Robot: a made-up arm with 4 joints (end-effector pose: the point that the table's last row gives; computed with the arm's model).
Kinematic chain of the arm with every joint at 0, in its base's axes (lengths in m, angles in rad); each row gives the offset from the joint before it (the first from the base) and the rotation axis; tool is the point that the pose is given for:
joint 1: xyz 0 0 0.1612 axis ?
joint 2: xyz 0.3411 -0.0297 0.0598 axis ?
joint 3: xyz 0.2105 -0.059 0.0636 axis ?
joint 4: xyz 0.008 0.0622 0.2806 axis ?
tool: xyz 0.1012 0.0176 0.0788
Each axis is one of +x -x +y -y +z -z.
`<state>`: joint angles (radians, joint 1 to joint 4).
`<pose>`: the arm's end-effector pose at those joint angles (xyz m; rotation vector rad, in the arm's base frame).
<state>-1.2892 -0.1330 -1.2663 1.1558</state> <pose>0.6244 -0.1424 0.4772 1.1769 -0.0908 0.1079</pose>
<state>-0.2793 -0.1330 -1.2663 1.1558</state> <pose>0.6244 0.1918 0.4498 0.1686 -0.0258 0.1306</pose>
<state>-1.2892 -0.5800 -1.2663 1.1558</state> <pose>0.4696 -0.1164 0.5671 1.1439 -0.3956 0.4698</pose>
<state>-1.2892 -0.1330 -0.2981 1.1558</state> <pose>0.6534 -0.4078 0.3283 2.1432 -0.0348 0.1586</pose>
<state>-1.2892 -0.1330 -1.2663 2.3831</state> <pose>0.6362 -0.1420 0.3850 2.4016 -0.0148 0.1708</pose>
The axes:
joint 1: -x
joint 2: -z
joint 3: +x
joint 4: +x

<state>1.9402 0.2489 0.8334 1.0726</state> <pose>0.5758 0.4712 0.4121 -0.0340 -0.2336 0.0859</pose>
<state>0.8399 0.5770 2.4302 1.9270</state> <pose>0.4882 -0.3290 0.3897 -2.6627 0.4157 -0.6887</pose>
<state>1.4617 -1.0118 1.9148 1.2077</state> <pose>0.8186 0.0141 0.1138 1.5031 0.8471 -0.7449</pose>
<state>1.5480 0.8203 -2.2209 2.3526</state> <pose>0.6570 -0.0194 0.3331 -1.3305 -0.6622 -0.5938</pose>
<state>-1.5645 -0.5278 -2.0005 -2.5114</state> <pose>0.5722 0.0498 0.3695 -2.8510 -0.0799 -0.7698</pose>
